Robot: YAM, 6 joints.
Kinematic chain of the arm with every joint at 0, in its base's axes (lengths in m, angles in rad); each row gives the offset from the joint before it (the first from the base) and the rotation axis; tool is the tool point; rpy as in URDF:
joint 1: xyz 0 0 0.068 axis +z
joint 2: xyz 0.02 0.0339 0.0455 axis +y
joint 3: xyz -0.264 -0.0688 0 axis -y
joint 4: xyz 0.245 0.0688 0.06 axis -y
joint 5: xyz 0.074 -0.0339 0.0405 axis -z
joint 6: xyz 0.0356 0 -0.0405 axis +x
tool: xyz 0 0 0 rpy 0 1.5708 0
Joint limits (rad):
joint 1: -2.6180..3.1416
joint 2: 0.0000..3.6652
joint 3: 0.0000..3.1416
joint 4: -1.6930..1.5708
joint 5: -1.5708..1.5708
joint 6: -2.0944..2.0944
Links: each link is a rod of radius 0.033 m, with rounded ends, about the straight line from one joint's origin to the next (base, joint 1, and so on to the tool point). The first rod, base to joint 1, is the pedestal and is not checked.
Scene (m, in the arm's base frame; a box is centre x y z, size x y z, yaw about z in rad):
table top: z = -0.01
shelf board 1: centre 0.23 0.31 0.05 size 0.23 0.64 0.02 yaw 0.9
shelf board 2: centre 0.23 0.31 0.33 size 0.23 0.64 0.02 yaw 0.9
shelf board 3: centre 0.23 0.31 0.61 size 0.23 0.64 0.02 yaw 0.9
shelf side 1: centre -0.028 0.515 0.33 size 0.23 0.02 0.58 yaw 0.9
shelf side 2: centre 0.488 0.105 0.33 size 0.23 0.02 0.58 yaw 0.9
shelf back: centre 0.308 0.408 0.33 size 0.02 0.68 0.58 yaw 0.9
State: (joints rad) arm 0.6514 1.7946 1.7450 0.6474 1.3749 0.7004
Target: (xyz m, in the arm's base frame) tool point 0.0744 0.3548 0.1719
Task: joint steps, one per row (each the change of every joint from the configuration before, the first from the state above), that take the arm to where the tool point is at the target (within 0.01 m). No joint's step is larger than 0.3 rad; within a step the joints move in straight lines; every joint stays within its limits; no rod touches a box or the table.
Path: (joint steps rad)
1: 0.0669 -0.2912 -0.2444 0.0601 -0.0989 -0.2580
2: 0.0669 -0.2912 -0.2443 0.0602 -0.0988 -0.2579
3: 0.0669 -0.2912 -0.2444 0.0601 -0.0989 -0.2580
4: 0.0670 -0.2912 -0.2444 0.0602 -0.0988 -0.2579
5: 0.2264 0.1922 -0.0794 -0.1176 0.1478 0.2579
6: 0.2265 0.1922 -0.0795 -0.1175 0.1478 0.2580
7: 0.2264 0.1922 -0.0795 -0.1176 0.1479 0.2579
8: 0.2265 0.1922 -0.0795 -0.1176 0.1478 0.2580
9: -0.1816 0.2320 0.2405 0.0354 -0.0582 0.0000
10: -0.1815 0.2321 0.2406 0.0354 -0.0582 0.0000

